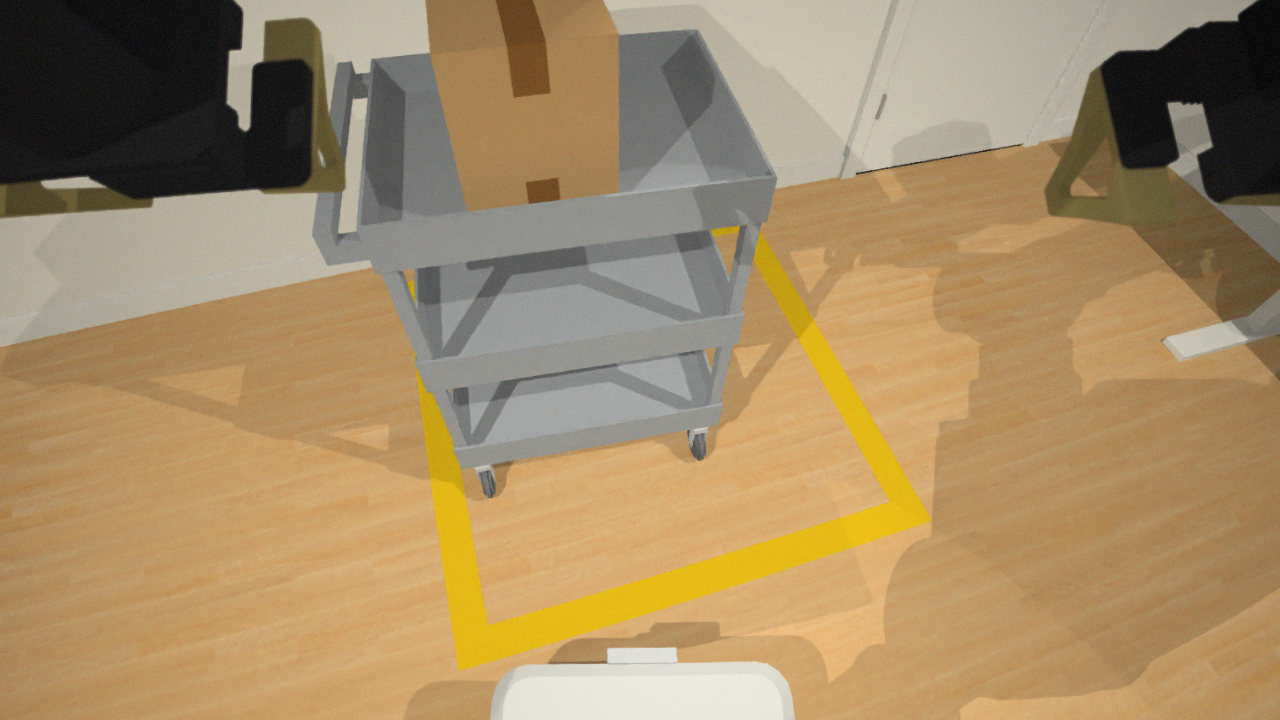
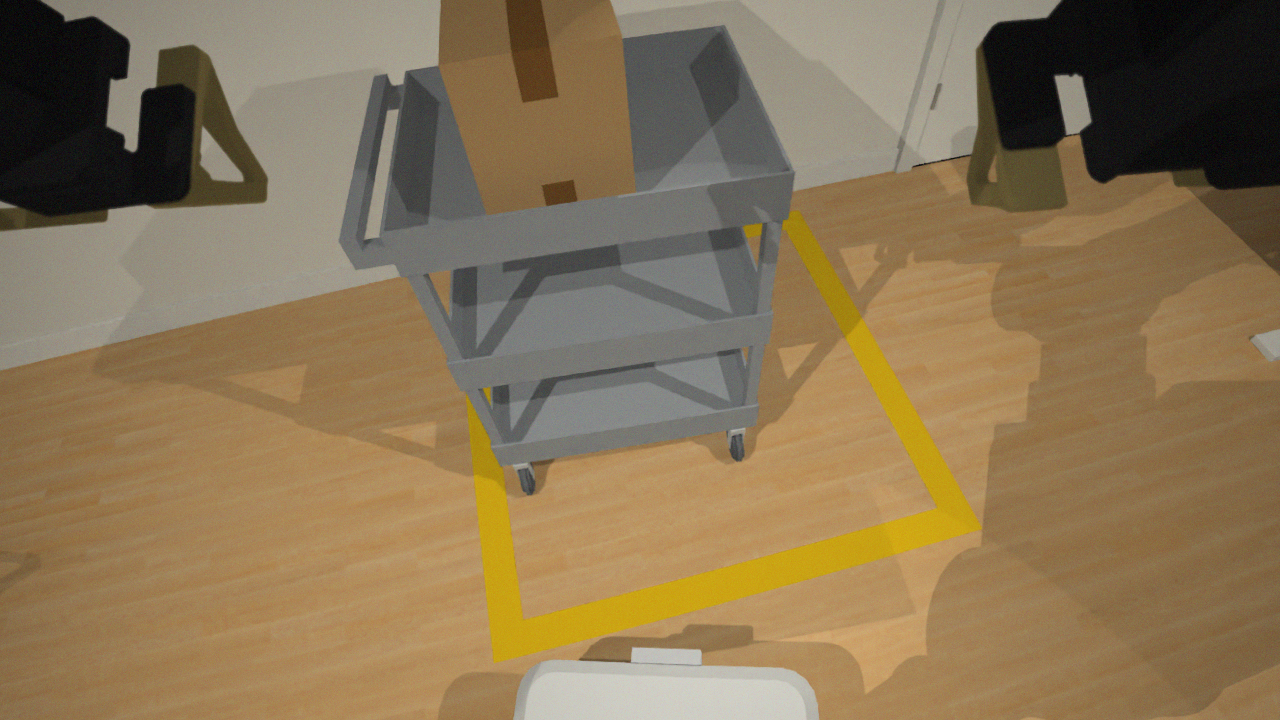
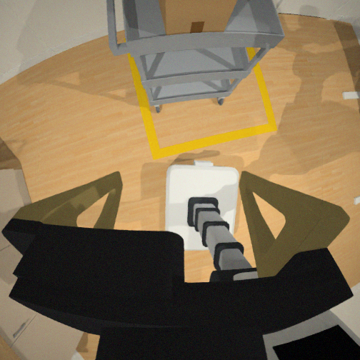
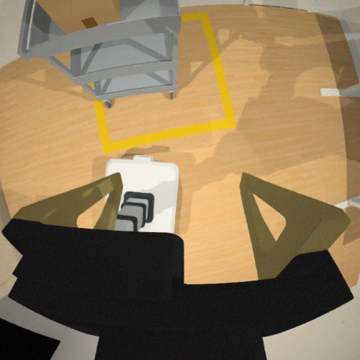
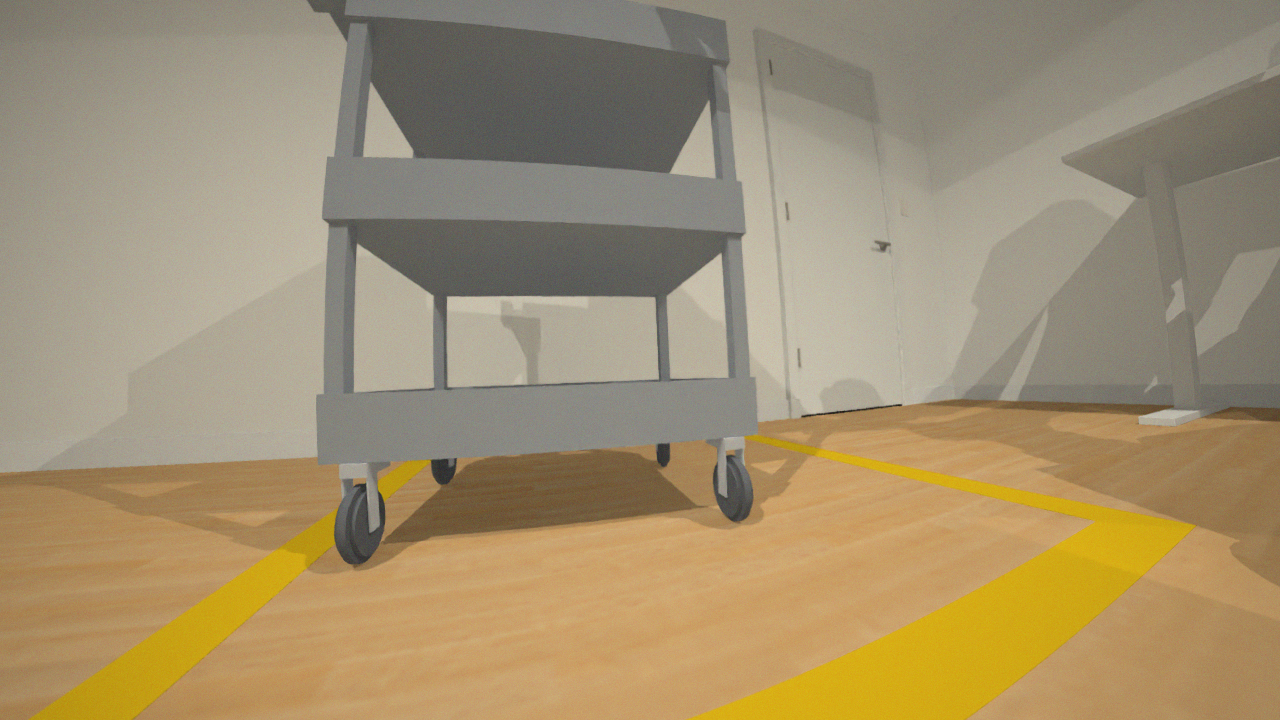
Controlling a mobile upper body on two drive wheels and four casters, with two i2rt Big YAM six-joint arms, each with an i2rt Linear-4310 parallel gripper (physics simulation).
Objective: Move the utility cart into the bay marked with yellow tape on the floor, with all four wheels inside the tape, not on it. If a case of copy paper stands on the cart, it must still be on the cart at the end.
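Places are measured from the left arm's base along level axes (x right, y ahead, z up), in millimetres.
Where they show: left gripper, fingertip midpoint: (image 1: 245, 185) (image 2: 183, 199); right gripper, fingertip midpoint: (image 1: 1134, 197) (image 2: 1074, 181).
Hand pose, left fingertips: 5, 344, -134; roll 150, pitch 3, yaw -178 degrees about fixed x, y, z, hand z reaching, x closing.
Observation:
Each offset is from my left fingertips to the top centre of the thing, as dx, dy, dz. "spot": to the spot under its first point.
The grey utility cart (image 1: 572, 344) (image 2: 608, 344) (image 3: 195, 75) (image 4: 125, 72) (image 5: 537, 420) stands upright within the yellow tape (image 1: 680, 582) (image 2: 716, 577) (image 3: 215, 137) (image 4: 170, 134) (image 5: 1011, 617), close to its left line. The near left wheel {-140, +434, -1176} (image 1: 486, 481) (image 5: 359, 523) is just inside that line; the near right wheel {+362, +532, -1184} (image 1: 698, 443) (image 5: 733, 488) is well inside. The rear wheels' relation to the far line is hidden. A brown case {spot: +78, +524, -336} (image 1: 546, 134) (image 2: 554, 143) sits on the top tray. My left gripper (image 3: 180, 177) and right gripper (image 4: 181, 175) are open and empty, apart from the cart.
A pale wall (image 5: 179, 223) stands behind the cart, with a door (image 5: 832, 241) at the right. A table (image 5: 1181, 277) stands farther right, its white foot (image 1: 1203, 342) on the floor. My white base (image 1: 642, 694) is just outside the near tape line.

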